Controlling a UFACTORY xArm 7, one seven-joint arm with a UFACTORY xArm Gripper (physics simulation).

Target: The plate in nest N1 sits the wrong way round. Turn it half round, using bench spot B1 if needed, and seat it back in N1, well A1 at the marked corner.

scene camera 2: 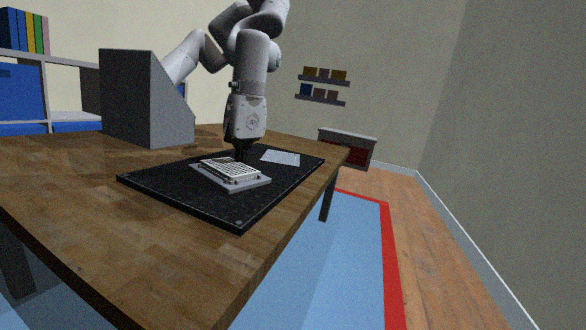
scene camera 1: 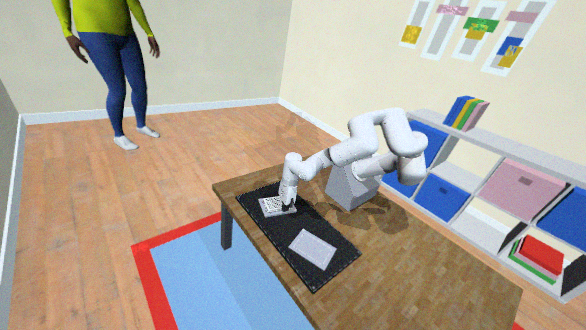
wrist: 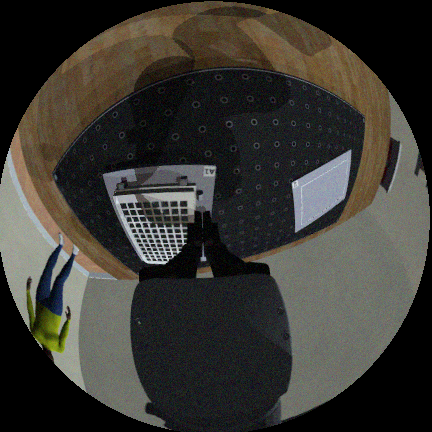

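The white plate with a grid of wells lies in the grey nest, between its small corner posts. I cannot tell whether it is fully seated or which way round its wells run. The nest's A1 label shows at its corner in the wrist view. My gripper is shut and empty. Its fingertips are low beside the plate's end that faces the bench spot; contact is unclear. The pale bench spot bears an outlined rectangle.
The nest and bench spot are on a black perforated board on the wooden table. The arm's grey pedestal stands beside the board. A person stands beyond the table.
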